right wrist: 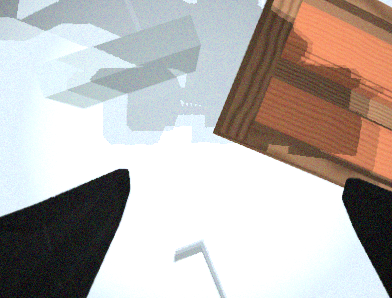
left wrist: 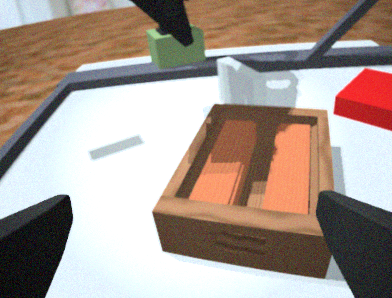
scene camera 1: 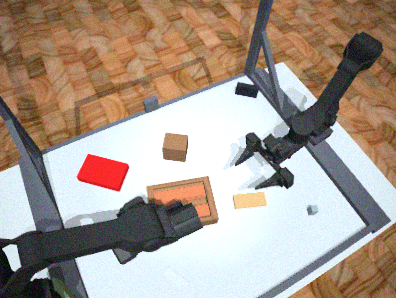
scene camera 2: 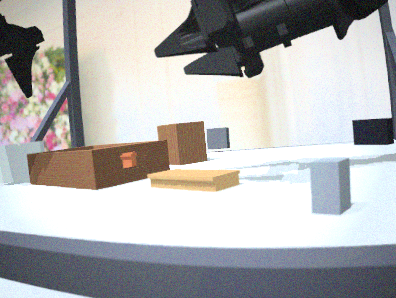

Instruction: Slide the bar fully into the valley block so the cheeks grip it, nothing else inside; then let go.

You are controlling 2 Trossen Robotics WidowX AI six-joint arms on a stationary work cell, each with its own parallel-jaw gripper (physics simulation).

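Frame: origin at the left arm's base, x left, y back, z up, level; centimetres.
Where they show: left gripper, between the fingertips: (left wrist: 196, 206) (scene camera 1: 244, 176) (scene camera 2: 170, 63); right gripper, between the fingertips: (right wrist: 236, 183) (left wrist: 188, 38) (scene camera 2: 10, 104).
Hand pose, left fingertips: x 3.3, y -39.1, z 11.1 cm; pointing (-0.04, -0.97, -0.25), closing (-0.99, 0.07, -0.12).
Things, the pixels of their top centre, and the offset from my left fingertips. "spot": a spot on its surface instead.
- tan bar, centre of its top: (scene camera 2: 191, 172) (scene camera 1: 250, 199) dx +3.6, dy +2.3, dz -13.2 cm
- brown valley block, centre of its top: (right wrist: 373, 96) (left wrist: 258, 150) (scene camera 2: 91, 147) (scene camera 1: 181, 202) dx -7.0, dy -16.5, dz -9.7 cm
- orange end, a spot on its surface: (scene camera 2: 128, 159) spot: dx -5.7, dy -9.7, dz -11.9 cm
- red block, centre of its top: (left wrist: 379, 86) (scene camera 1: 102, 170) dx -30.9, dy -31.0, dz -11.8 cm
- brown block, centre of its top: (scene camera 2: 179, 123) (scene camera 1: 175, 141) dx -24.4, dy -7.0, dz -7.3 cm
- small grey block, centre of its top: (scene camera 2: 329, 159) (scene camera 1: 314, 208) dx +17.9, dy +16.3, dz -11.1 cm
- black block, centre of its top: (scene camera 2: 371, 119) (scene camera 1: 248, 85) dx -31.2, dy +30.5, dz -9.7 cm
- pale upright piece, centre of its top: (right wrist: 117, 55) (left wrist: 239, 67) (scene camera 2: 16, 143) dx -9.8, dy -35.0, dz -7.8 cm
A tan bar (scene camera 1: 250, 200) (scene camera 2: 195, 181) lies flat on the table beside the brown valley block (scene camera 1: 213, 200) (scene camera 2: 65, 170) (left wrist: 200, 232) (right wrist: 250, 85), apart from it. In the left wrist view two orange cheeks lie inside the block, with brown floor between them. An orange end (scene camera 2: 128, 159) shows in its side wall in scene camera 2. My left gripper (scene camera 1: 246, 176) (scene camera 2: 171, 62) (left wrist: 196, 206) is open and empty, above the table near the bar and block. My right gripper (right wrist: 236, 183) is open and empty beside the block's corner; its arm hides part of the block in scene camera 1.
A red block (scene camera 1: 103, 172) (left wrist: 365, 100), a brown block (scene camera 1: 175, 146) (scene camera 2: 182, 143), a small grey block (scene camera 1: 312, 209) (scene camera 2: 330, 185) and a black block (scene camera 1: 246, 90) (scene camera 2: 372, 131) stand around. A pale upright piece (scene camera 2: 22, 162) (left wrist: 240, 82) is beyond the valley block. Grey frame posts edge the table.
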